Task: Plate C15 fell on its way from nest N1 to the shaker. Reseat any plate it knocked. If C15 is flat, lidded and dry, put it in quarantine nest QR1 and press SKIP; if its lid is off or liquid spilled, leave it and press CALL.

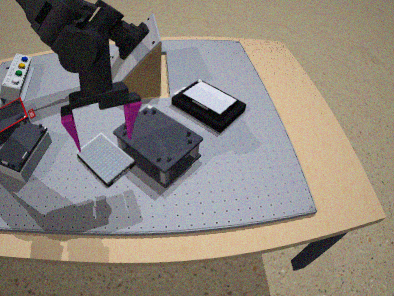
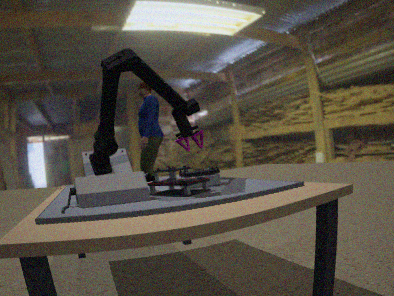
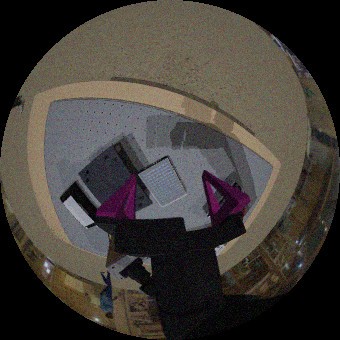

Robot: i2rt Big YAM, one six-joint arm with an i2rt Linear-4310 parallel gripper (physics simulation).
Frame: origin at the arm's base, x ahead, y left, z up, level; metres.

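Seen in the pictures: gripper, fingertip midpoint: [image 1: 104,144] [image 2: 195,149] [image 3: 169,174]; arm's base, link origin: [image 1: 134,41] [image 2: 100,164] [image 3: 130,266].
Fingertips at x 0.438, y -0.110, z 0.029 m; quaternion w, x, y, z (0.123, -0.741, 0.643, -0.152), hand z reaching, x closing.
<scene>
Offsets run from my fingertips to a thing's top centre. "spot": to the spot under its first point. Level surfaces: height alone.
A pale plate with a dark lower edge {0.082 m back, 0.018 m right, 0.123 m down} [image 1: 106,159] [image 3: 162,181], seemingly C15, lies flat on the perforated board, beside a dark platform with knobs {0.076 m back, 0.110 m left, 0.071 m down} [image 1: 159,140] [image 3: 106,171]. A clear lid seems to cover it; whether it is dry cannot be told. My gripper [image 1: 105,145] [image 2: 195,149] [image 3: 169,174] is open and empty, its magenta fingers above and to both sides of the plate. A white-topped plate {0.198 m back, 0.276 m left, 0.102 m down} [image 1: 209,97] [image 3: 78,211] sits in a black nest {0.198 m back, 0.276 m left, 0.111 m down} [image 1: 220,122]. A red-outlined holder {spot: 0.300 m back, 0.261 m right, 0.100 m down} [image 1: 24,109] is partly cut off at the left. The button box {spot: 0.446 m back, 0.313 m right, 0.070 m down} [image 1: 16,77] has blue, yellow, green and white buttons.
A grey box with a dark top {spot: 0.127 m back, 0.232 m right, 0.085 m down} [image 1: 22,147] stands at the left, near the red-outlined holder. A tilted panel on a wooden wedge [image 1: 145,77] stands behind the dark platform. The perforated board {0.140 m down} [image 1: 260,200] [image 2: 265,186] lies on a wooden table {0.153 m down} [image 1: 340,195] [image 2: 330,191].
</scene>
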